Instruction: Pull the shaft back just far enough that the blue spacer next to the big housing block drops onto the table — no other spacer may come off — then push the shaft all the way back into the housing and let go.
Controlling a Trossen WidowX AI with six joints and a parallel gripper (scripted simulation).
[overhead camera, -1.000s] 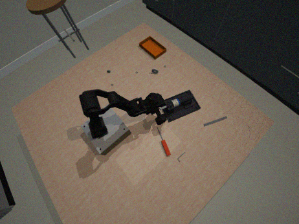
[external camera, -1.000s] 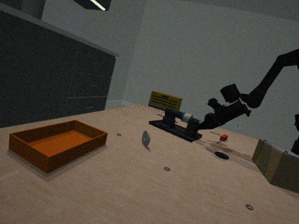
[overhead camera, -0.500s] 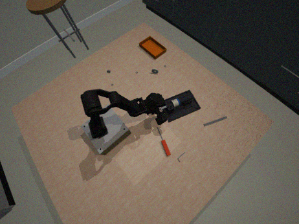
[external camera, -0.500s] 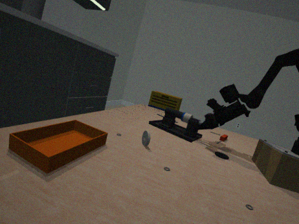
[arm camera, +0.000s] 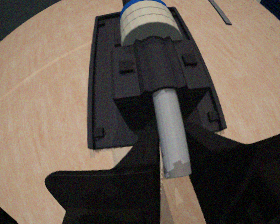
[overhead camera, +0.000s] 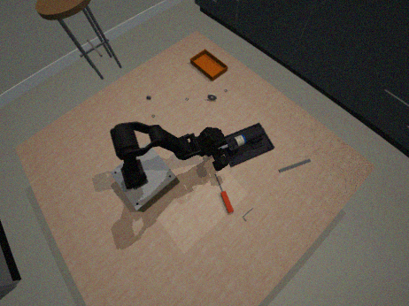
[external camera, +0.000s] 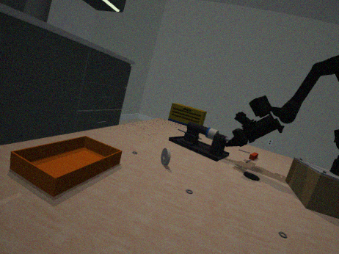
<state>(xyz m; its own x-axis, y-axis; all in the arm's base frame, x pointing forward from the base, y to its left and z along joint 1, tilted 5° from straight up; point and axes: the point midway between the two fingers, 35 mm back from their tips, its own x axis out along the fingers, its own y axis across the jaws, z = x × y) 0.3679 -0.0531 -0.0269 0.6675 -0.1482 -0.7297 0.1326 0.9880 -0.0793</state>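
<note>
The pale spacer lies 5 cm ahead of my gripper tip, 2 cm above it and 1 cm to the right of it. From my gripper tip the other things lie so: blue spacer (9 cm ahead, 2 cm above, 1 cm to the right); grey shaft (3 cm ahead, 2 cm above); dark fixture base (12 cm ahead, 1 cm to the right, 1 cm below).
</note>
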